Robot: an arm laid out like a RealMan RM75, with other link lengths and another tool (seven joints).
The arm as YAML. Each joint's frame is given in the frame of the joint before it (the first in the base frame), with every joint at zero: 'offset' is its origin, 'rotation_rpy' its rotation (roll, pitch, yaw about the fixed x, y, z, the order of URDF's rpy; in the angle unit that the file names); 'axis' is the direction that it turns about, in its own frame. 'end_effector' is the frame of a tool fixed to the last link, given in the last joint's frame.
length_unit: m
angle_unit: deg
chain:
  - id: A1
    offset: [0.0, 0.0, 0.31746]
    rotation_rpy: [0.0, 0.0, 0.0]
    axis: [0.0, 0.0, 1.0]
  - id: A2
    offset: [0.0, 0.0, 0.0]
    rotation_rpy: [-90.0, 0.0, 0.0]
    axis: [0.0, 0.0, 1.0]
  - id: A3
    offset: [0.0, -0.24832, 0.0]
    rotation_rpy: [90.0, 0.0, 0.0]
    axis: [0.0, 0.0, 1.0]
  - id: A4
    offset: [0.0, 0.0, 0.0]
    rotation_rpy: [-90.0, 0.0, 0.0]
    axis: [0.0, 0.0, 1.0]
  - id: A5
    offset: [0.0, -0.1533, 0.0]
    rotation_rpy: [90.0, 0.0, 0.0]
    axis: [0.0, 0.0, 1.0]
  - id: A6
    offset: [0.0, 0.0, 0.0]
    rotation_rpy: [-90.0, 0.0, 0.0]
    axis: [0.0, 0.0, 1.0]
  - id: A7
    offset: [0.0, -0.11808, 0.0]
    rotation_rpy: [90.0, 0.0, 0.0]
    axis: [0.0, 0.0, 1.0]
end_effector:
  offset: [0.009, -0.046, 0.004]
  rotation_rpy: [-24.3, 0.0, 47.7]
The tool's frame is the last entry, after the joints.
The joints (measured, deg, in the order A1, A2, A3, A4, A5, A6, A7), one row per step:
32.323, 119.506, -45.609, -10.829, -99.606, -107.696, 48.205
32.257, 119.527, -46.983, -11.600, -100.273, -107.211, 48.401
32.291, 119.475, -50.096, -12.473, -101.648, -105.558, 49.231
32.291, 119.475, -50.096, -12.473, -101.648, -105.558, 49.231
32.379, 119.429, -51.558, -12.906, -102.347, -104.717, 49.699
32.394, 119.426, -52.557, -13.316, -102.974, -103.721, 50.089
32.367, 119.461, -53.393, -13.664, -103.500, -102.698, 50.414
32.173, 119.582, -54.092, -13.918, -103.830, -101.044, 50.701
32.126, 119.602, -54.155, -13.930, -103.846, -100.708, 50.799
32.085, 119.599, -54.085, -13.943, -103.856, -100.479, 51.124
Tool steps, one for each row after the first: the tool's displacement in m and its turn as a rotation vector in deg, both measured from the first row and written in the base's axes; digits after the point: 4 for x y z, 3 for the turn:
0.0007, -0.0015, -0.0026, -0.960, -1.679, 0.949
0.0038, -0.0048, -0.0097, -3.595, -5.537, 2.185
0.0038, -0.0048, -0.0097, -3.595, -5.537, 2.185
0.0053, -0.0060, -0.0129, -4.821, -7.470, 2.806
0.0073, -0.0065, -0.0155, -5.552, -9.216, 3.053
0.0093, -0.0069, -0.0179, -6.076, -10.787, 3.138
0.0126, -0.0069, -0.0208, -6.177, -12.517, 2.565
0.0134, -0.0068, -0.0212, -6.163, -12.786, 2.327
0.0141, -0.0066, -0.0213, -6.256, -12.920, 1.921

